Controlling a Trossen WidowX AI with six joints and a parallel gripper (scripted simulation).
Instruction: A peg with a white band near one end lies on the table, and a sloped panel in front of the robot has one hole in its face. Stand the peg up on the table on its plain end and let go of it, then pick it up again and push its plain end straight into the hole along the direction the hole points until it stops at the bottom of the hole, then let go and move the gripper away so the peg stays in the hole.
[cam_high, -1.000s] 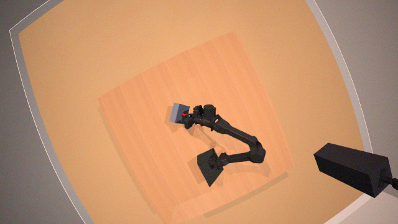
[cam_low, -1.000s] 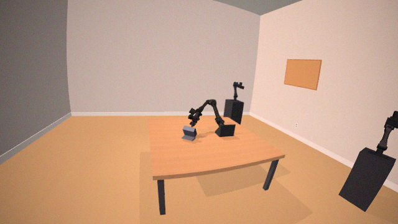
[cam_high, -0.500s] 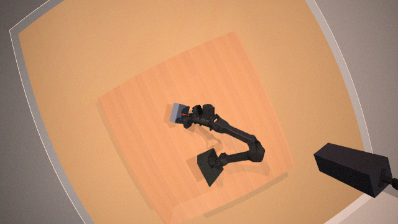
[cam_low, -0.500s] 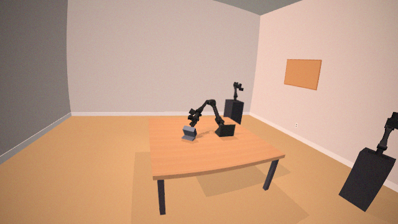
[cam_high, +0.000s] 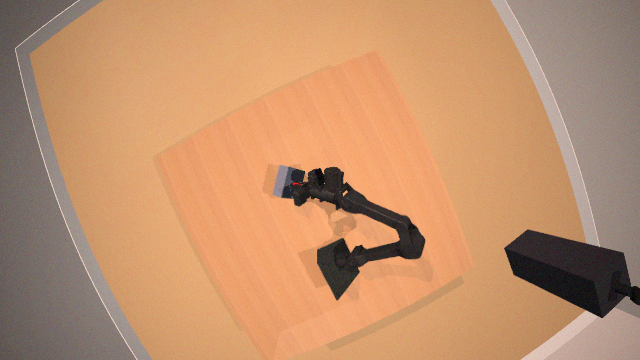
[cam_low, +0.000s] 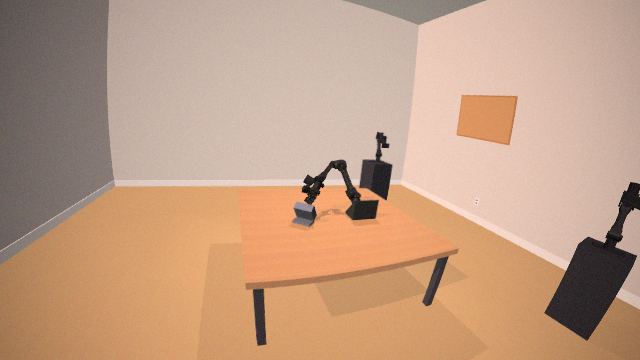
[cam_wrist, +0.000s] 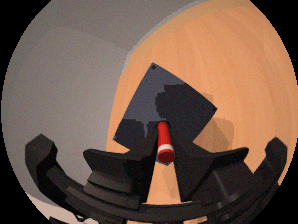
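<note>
Now: gripper tip 10 mm to the left of the red peg, 10 mm below it and 10 mm past it. From my gripper tip the other things lie so: sloped panel (30 mm to the left, 30 mm below, 20 mm ahead).
</note>
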